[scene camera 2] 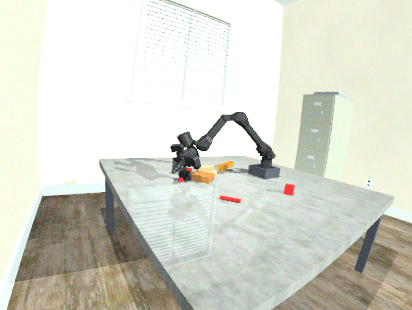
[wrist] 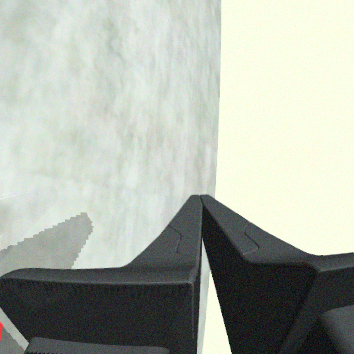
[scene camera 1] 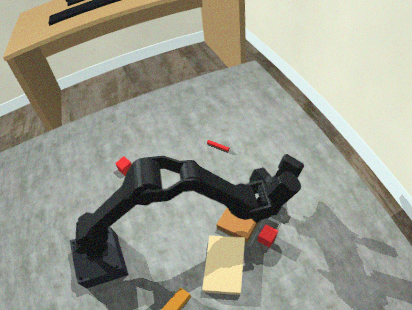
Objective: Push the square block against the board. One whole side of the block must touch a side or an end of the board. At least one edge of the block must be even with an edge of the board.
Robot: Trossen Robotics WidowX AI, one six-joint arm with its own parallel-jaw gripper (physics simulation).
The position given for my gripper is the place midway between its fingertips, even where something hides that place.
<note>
A pale tan board (scene camera 1: pixel 223 272) and a square block (scene camera 1: pixel 228 223) rest on the table. Also in view: my gripper (scene camera 1: pixel 289 174).
My gripper is seen too in the wrist view (wrist: pixel 198 202). The wrist view misses the pale tan board: it is out of frame. The wrist view misses the square block: it is out of frame.
</note>
